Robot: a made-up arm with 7 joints.
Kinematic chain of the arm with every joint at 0, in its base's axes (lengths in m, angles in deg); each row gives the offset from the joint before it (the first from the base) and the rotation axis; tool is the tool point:
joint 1: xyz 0 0.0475 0 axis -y
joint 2: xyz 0 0.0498 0 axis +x
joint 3: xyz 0 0 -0.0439 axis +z
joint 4: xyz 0 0 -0.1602 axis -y
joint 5: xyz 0 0 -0.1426 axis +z
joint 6: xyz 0 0 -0.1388 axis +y
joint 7: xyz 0 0 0 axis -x
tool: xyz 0 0 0
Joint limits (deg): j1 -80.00..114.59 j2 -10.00..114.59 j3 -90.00..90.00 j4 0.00..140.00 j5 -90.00..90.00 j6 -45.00..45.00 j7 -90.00..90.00
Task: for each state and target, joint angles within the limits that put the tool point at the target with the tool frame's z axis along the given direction. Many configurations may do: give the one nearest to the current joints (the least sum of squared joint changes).
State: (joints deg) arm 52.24 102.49 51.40 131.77 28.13 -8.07 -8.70
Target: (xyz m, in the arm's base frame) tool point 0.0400 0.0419 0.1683 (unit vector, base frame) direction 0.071 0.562 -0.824
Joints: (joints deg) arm 35.59 110.96 43.97 139.89 36.99 15.22 -35.09
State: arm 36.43 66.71 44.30 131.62 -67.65 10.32 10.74
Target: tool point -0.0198 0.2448 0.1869 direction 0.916 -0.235 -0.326
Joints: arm 59.53 52.17 49.81 123.72 -76.01 45.00 -11.01
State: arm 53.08 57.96 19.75 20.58 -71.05 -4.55 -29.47
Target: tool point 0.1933 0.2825 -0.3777 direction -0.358 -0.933 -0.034
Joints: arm 9.28 11.70 37.44 35.53 -57.74 10.98 -47.76
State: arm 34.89 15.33 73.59 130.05 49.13 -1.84 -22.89
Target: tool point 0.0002 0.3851 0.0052 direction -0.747 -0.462 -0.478
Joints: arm 0.14 23.73 89.95 109.31 64.90 45.00 20.28
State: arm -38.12 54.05 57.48 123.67 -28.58 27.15 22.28
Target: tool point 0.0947 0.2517 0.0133 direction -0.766 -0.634 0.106
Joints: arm -44.83 22.56 71.41 139.90 -23.96 28.24 33.38
